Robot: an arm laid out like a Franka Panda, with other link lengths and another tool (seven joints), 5 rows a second.
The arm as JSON. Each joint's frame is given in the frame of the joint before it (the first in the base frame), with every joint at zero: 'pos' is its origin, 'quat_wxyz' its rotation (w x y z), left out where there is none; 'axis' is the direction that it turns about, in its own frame. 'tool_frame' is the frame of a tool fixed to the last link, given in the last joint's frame.
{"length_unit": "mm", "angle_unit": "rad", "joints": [
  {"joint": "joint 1", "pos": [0.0, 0.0, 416.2], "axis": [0.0, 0.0, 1.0]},
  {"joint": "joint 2", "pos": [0.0, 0.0, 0.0], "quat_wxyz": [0.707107, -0.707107, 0.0, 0.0], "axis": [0.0, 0.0, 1.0]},
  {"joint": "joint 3", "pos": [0.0, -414.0, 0.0], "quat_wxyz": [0.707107, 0.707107, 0.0, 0.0], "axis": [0.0, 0.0, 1.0]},
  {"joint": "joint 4", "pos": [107.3, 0.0, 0.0], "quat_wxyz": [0.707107, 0.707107, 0.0, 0.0], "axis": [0.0, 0.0, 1.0]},
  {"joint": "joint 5", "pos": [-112.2, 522.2, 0.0], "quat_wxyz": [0.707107, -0.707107, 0.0, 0.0], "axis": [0.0, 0.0, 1.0]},
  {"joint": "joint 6", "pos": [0.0, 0.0, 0.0], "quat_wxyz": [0.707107, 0.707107, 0.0, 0.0], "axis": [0.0, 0.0, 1.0]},
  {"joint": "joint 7", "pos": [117.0, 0.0, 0.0], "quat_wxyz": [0.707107, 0.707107, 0.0, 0.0], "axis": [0.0, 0.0, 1.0]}
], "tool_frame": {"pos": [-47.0, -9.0, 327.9], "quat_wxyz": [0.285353, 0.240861, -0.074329, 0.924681]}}
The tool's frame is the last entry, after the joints.
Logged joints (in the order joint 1, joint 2, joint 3, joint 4, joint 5, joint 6, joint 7), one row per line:
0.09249 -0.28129 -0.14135 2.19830 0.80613 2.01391 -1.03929
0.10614 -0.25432 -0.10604 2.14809 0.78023 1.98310 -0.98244
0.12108 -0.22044 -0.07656 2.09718 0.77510 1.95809 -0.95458
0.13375 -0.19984 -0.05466 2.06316 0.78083 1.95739 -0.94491
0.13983 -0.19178 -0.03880 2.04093 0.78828 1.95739 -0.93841
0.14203 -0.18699 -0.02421 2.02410 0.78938 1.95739 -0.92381
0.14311 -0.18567 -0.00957 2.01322 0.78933 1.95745 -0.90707
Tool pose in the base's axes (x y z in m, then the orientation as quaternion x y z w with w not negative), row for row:
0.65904 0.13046 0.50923 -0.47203 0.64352 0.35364 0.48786
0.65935 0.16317 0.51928 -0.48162 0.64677 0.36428 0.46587
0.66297 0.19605 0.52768 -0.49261 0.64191 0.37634 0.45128
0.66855 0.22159 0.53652 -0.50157 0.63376 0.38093 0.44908
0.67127 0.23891 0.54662 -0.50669 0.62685 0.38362 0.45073
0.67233 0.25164 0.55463 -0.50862 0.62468 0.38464 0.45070
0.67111 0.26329 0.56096 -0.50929 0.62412 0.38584 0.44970
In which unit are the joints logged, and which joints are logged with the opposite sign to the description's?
The joints are logged in radians. Opposite sign: joint 4.
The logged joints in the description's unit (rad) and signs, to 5 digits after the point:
0.09249 -0.28129 -0.14135 -2.19830 0.80613 2.01391 -1.03929
0.10614 -0.25432 -0.10604 -2.14809 0.78023 1.98310 -0.98244
0.12108 -0.22044 -0.07656 -2.09718 0.77510 1.95809 -0.95458
0.13375 -0.19984 -0.05466 -2.06316 0.78083 1.95739 -0.94491
0.13983 -0.19178 -0.03880 -2.04093 0.78828 1.95739 -0.93841
0.14203 -0.18699 -0.02421 -2.02410 0.78938 1.95739 -0.92381
0.14311 -0.18567 -0.00957 -2.01322 0.78933 1.95745 -0.90707

